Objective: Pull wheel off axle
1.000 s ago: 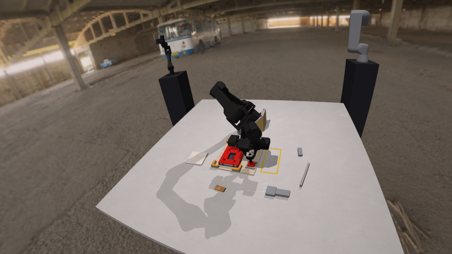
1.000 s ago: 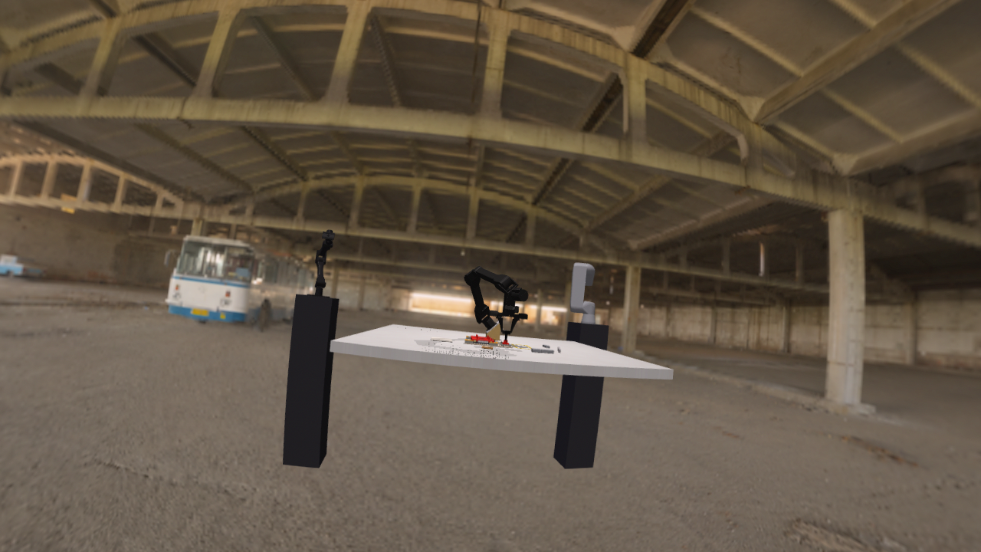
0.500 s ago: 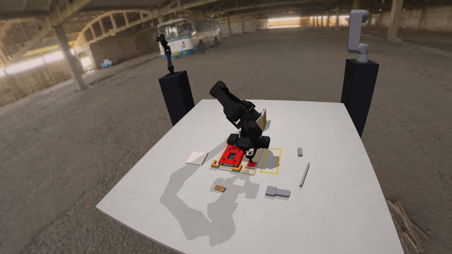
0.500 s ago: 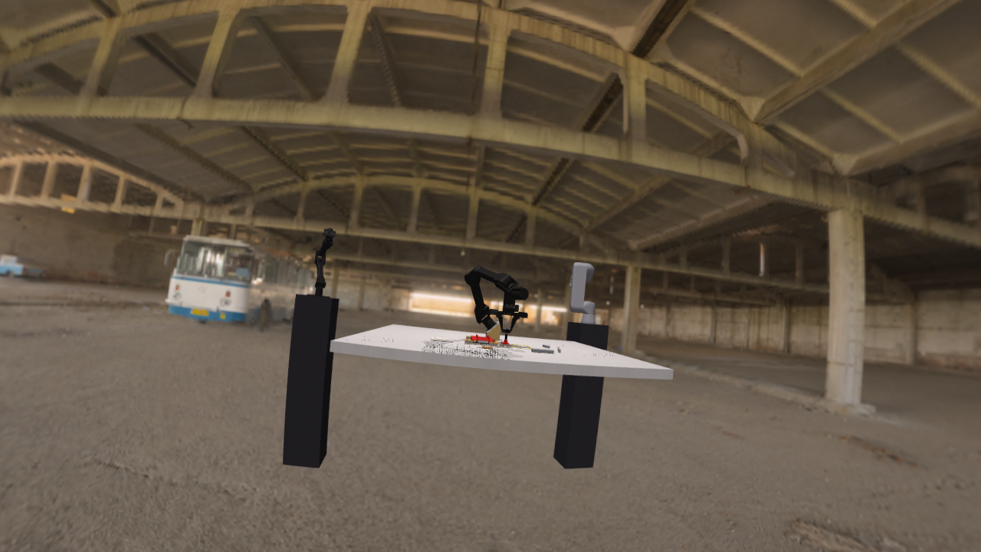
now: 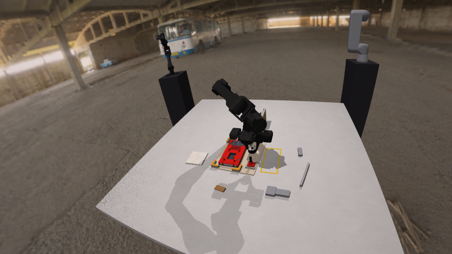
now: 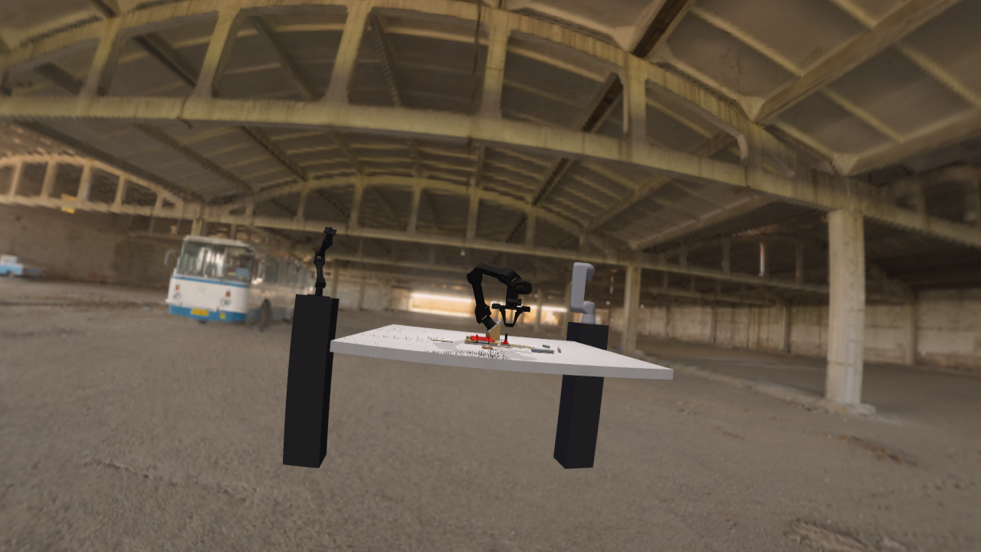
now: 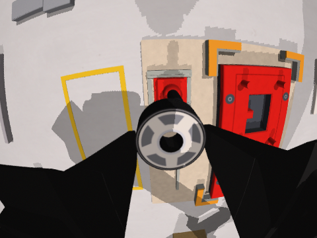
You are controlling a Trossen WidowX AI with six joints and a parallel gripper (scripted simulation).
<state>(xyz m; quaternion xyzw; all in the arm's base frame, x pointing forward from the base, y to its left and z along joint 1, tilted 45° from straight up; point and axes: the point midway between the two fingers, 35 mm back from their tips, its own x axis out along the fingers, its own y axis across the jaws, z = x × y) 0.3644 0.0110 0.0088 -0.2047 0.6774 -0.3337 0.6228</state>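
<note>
Now: gripper tip 70 mm above the upright axle and 10 mm to the left of it. Also, from my gripper tip: brown chip (160 mm ahead, 130 mm to the right, 100 mm below); grey bar (250 mm to the left, 100 mm below, 60 mm ahead); wheel (right at my gripper tip).
</note>
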